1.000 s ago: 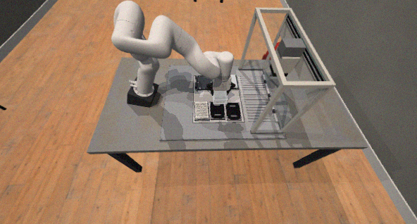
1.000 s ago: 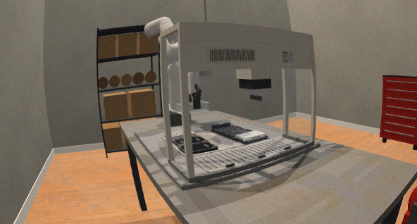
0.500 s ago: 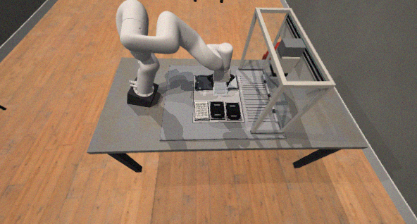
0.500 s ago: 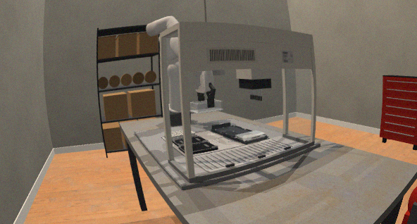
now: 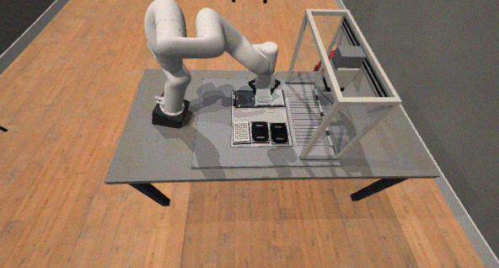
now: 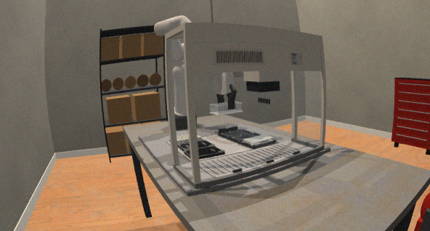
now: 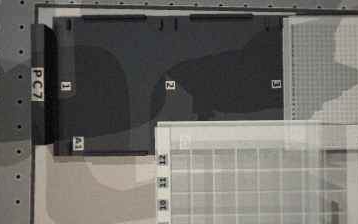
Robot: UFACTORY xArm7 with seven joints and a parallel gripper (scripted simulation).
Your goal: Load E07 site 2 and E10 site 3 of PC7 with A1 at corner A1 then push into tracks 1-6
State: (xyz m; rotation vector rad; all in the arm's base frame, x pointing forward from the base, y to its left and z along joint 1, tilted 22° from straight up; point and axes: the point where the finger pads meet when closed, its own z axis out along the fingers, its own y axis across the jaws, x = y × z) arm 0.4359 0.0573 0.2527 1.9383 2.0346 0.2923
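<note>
The dark plate carrier PC7 is 100 mm to the left of my hand and 160 mm below it. The rest, counted from my hand: nest: 100 mm ahead, 160 mm to the right, 170 mm below; then deep-well block E07: 10 mm below; then frame post: 400 mm ahead, 320 mm to the right, 80 mm above.
</note>
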